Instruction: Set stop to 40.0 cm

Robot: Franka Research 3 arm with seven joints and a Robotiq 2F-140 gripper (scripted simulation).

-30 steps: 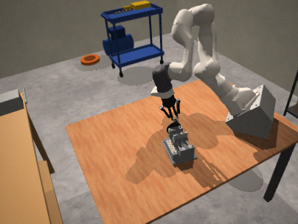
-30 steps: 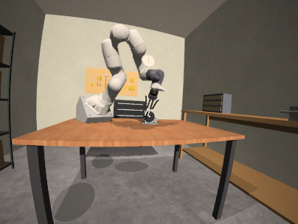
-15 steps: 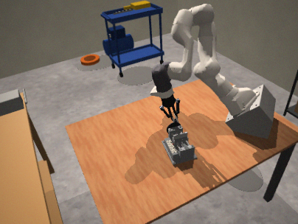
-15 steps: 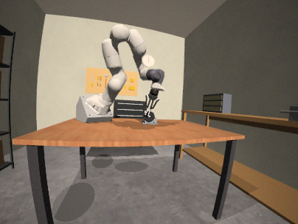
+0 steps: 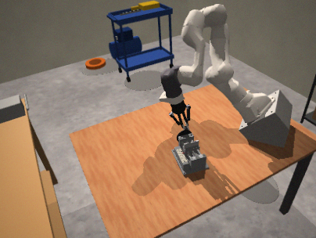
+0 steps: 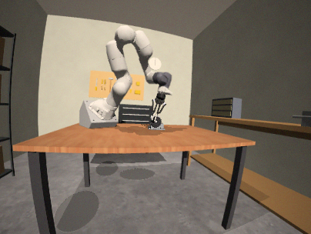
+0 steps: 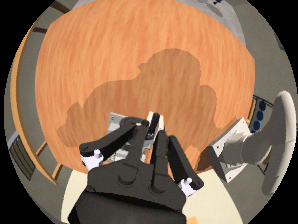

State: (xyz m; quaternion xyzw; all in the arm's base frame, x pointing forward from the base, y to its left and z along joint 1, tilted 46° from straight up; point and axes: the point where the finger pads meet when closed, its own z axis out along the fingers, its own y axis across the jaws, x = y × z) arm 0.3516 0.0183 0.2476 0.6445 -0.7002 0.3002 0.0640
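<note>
My hand is 2 cm to the right of the handwheel and 2 cm above it.
</note>
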